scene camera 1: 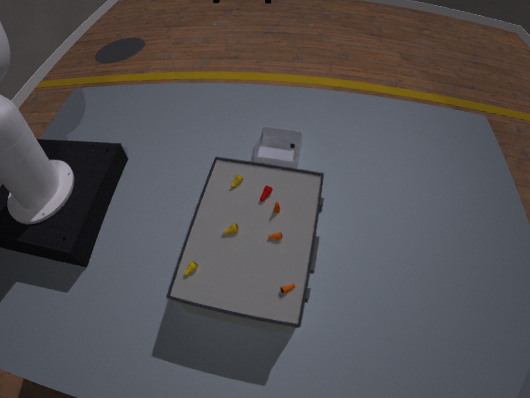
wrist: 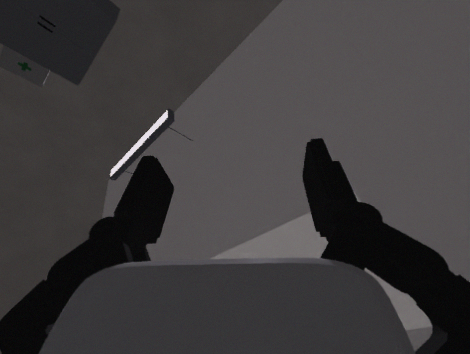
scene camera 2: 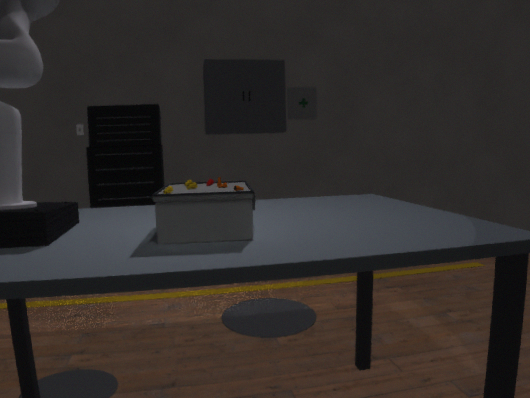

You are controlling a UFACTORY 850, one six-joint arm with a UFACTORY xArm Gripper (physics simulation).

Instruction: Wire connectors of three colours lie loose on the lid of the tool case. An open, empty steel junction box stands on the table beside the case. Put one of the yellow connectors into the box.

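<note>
Three yellow connectors lie on the pale lid of the tool case (scene camera 1: 240, 285) (scene camera 2: 205, 220): one connector (scene camera 1: 237, 181) near the box end, one connector (scene camera 1: 231, 229) mid-lid, and one connector (scene camera 1: 190, 269) (scene camera 2: 168, 190) near the left front corner. A red connector (scene camera 1: 266, 193) (scene camera 2: 210, 182) and an upright orange connector (scene camera 1: 277, 207) (scene camera 2: 219, 181) are on the lid, with two lying orange connectors (scene camera 1: 275, 236) (scene camera 1: 288, 288). The open, empty junction box (scene camera 1: 282, 134) stands just behind the case. My gripper (wrist: 231, 165) is wide open and empty, away from the lid, facing the wall and ceiling.
The arm's black base plate (scene camera 1: 95, 200) (scene camera 2: 37, 225) is left of the case on the grey table (scene camera 1: 410, 225) (scene camera 2: 325, 225). Latches protrude from the case's right side. Two small black tips show at scene camera 1's top edge. A lamp (wrist: 140, 145) shows in the wrist view.
</note>
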